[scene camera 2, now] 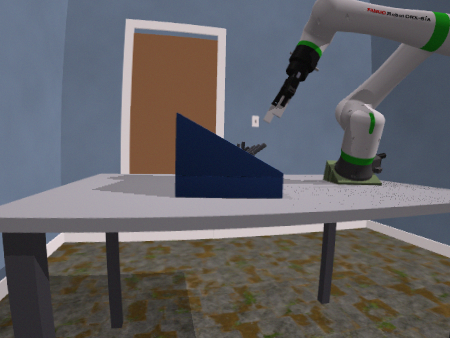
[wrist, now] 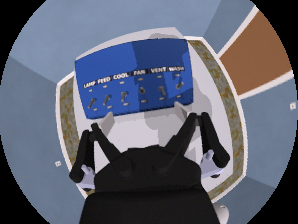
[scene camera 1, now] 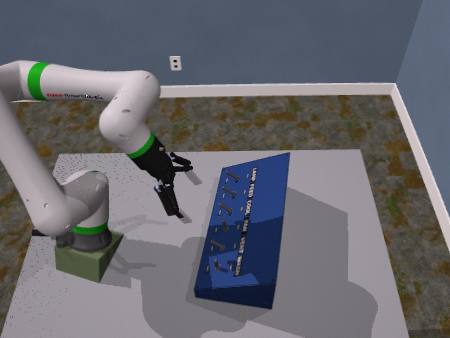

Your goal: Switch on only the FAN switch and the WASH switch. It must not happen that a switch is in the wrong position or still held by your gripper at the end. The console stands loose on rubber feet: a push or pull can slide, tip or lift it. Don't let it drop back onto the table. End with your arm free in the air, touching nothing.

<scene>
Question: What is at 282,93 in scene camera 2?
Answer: The gripper.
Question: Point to a blue wedge console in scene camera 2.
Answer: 206,166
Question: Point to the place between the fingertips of the gripper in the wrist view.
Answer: At 143,112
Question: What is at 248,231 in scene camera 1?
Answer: A blue wedge console.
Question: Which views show the gripper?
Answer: Scene camera 2, the wrist view and scene camera 1: all of them.
</scene>
